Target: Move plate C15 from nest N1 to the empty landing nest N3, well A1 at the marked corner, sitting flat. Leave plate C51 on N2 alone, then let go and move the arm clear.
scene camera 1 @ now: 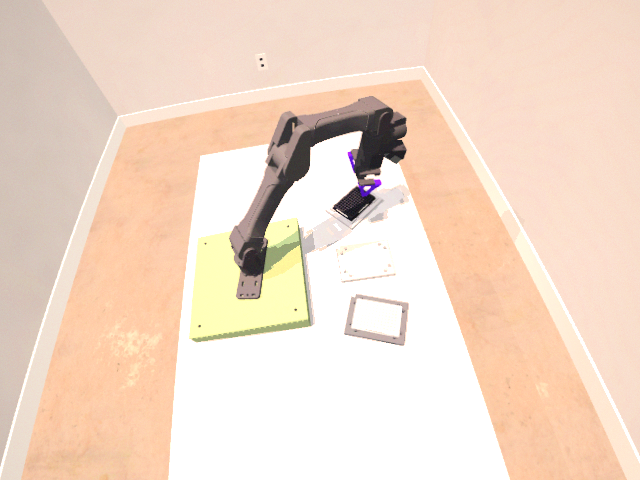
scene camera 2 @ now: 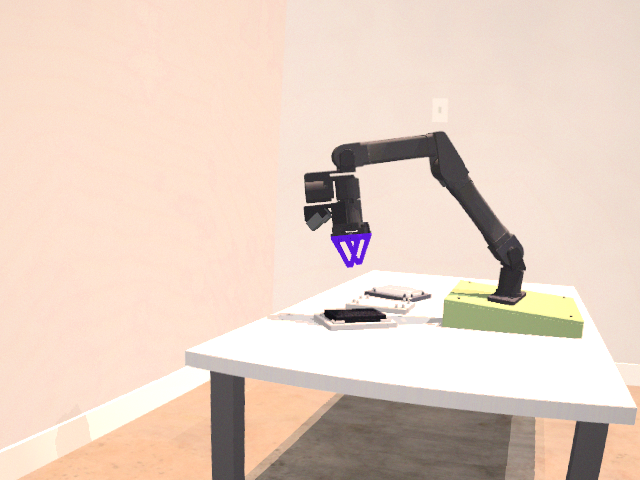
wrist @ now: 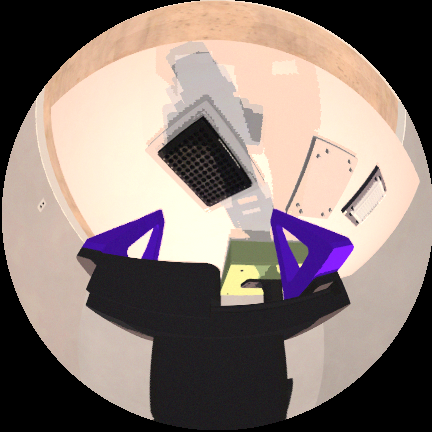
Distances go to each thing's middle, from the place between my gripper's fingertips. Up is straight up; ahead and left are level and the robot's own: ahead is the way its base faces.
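There is the black perforated plate (scene camera 1: 352, 204), and, counted from my hand, it is 20 mm to the left, 20 mm behind and 110 mm below.
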